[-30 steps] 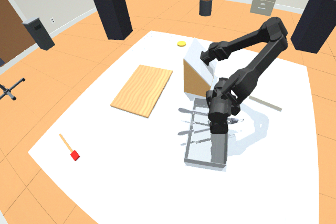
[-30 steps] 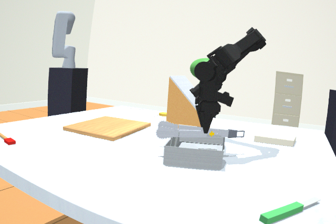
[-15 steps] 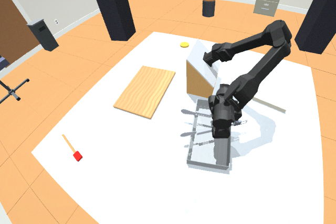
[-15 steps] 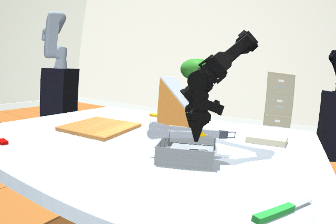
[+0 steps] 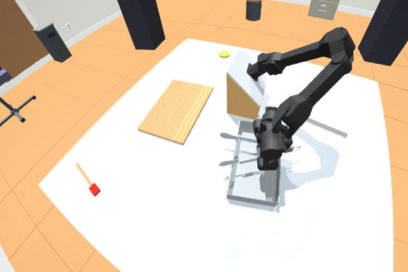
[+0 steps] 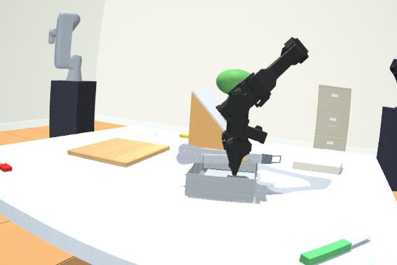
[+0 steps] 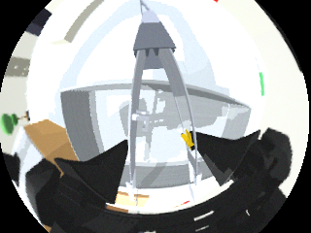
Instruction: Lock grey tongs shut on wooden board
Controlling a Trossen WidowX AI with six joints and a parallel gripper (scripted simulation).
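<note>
Right now the grey roasting tin is 2 cm ahead of my gripper tip and 1 cm to the right of it. Also, from my gripper tip: cream block 28 cm to the left, 27 cm behind, 2 cm below; wooden board 42 cm to the right, 17 cm behind, 2 cm below.
</note>
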